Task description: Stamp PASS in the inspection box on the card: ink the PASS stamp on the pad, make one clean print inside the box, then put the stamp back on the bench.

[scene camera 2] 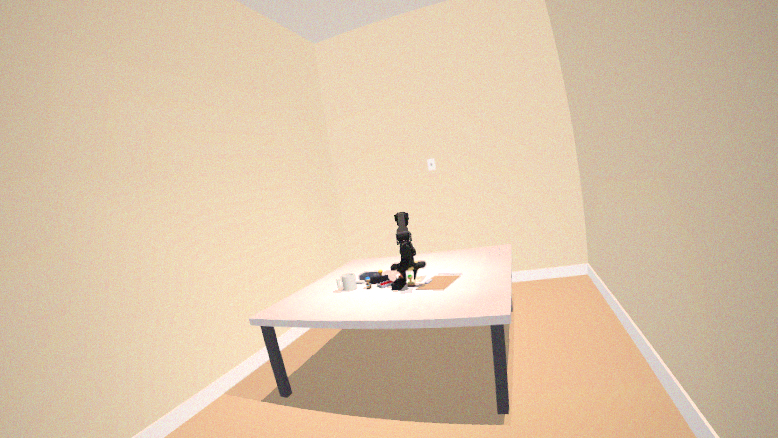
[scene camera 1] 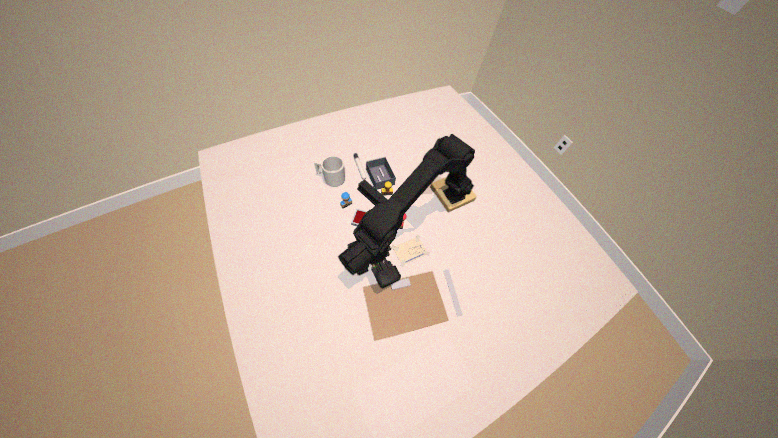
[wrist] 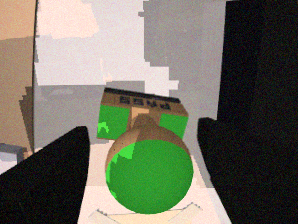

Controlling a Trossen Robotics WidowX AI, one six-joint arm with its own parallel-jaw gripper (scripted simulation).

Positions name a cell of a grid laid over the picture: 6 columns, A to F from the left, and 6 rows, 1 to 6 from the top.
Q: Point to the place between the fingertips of my gripper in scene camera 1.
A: C4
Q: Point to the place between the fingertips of my gripper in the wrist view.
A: C4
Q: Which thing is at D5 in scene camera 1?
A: A brown clipboard.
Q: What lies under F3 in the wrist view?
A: A black box.
